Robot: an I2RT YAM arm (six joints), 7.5 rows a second.
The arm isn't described. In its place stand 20 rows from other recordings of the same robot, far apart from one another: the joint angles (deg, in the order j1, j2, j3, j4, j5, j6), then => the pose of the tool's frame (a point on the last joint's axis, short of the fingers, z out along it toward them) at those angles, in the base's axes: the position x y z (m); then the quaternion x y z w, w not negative.
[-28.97, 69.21, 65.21, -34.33, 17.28, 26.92] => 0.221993, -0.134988, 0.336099, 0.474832, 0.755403, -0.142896, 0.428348
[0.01, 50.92, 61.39, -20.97, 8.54, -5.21] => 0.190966, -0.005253, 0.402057, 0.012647, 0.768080, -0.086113, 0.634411
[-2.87, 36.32, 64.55, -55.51, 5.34, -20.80] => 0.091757, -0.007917, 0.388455, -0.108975, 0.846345, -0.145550, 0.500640
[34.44, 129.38, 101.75, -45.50, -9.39, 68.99] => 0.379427, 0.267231, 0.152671, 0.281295, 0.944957, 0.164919, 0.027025
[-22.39, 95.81, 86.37, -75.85, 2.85, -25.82] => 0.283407, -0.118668, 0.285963, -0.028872, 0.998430, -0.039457, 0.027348
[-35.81, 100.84, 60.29, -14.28, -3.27, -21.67] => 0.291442, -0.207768, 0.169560, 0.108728, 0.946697, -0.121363, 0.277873
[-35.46, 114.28, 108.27, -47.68, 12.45, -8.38] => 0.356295, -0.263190, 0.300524, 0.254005, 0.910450, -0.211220, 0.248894
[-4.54, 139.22, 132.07, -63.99, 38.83, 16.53] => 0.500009, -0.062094, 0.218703, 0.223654, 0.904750, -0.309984, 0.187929
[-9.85, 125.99, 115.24, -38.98, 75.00, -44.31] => 0.467847, -0.116133, 0.276865, 0.020484, -0.773512, 0.633222, 0.017033
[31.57, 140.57, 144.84, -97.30, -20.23, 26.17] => 0.383847, 0.250316, 0.251998, 0.041720, -0.983239, -0.141177, 0.107559
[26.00, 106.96, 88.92, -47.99, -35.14, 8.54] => 0.341939, 0.189573, 0.252979, -0.203503, 0.912249, 0.340750, 0.101379
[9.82, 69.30, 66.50, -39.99, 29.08, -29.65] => 0.250723, 0.025838, 0.337015, -0.204882, 0.868829, -0.293354, 0.342204
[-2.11, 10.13, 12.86, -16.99, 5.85, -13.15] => 0.107814, -0.007603, 0.204584, -0.044657, 0.787734, -0.121327, 0.602296
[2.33, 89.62, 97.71, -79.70, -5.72, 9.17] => 0.286506, 0.015209, 0.367542, 0.050856, 0.984640, 0.064996, 0.153858
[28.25, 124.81, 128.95, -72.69, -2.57, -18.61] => 0.396351, 0.214780, 0.305814, -0.394413, 0.899632, 0.037589, 0.183539
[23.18, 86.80, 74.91, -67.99, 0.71, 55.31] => 0.254468, 0.108481, 0.277432, 0.276169, 0.957034, 0.051017, 0.072209
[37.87, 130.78, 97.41, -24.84, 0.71, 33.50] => 0.385327, 0.299087, 0.135600, -0.034972, 0.961112, 0.154916, 0.225923
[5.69, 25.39, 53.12, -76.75, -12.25, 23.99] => 0.040831, 0.011659, 0.311678, 0.111235, 0.925474, 0.185755, 0.310838
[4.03, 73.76, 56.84, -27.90, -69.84, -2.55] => 0.256228, 0.051554, 0.292257, -0.262975, 0.743176, 0.532537, 0.308120
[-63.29, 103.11, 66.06, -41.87, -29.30, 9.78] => 0.164679, -0.288525, 0.167805, 0.553651, 0.788275, 0.182734, 0.196726
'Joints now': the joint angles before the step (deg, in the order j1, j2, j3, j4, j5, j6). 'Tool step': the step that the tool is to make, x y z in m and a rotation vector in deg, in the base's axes. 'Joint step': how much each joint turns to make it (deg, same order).
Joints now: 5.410, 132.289, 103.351, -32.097, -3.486, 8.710
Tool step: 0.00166, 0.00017, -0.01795, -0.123, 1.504, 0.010
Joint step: 0.000, 2.121, -0.217, 0.829, -0.022, 0.000
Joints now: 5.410, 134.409, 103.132, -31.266, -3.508, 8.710
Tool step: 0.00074, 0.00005, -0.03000, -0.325, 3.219, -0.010
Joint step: -0.001, 3.649, -0.002, 0.416, 0.022, 0.000
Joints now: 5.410, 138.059, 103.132, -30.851, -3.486, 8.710
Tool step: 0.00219, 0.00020, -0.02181, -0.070, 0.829, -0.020
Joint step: -0.001, 2.798, 0.000, 1.967, 0.000, 0.021
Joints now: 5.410, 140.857, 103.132, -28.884, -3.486, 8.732
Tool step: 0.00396, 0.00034, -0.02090, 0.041, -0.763, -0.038
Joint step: -0.001, 2.821, 0.002, 3.583, 0.043, 0.021
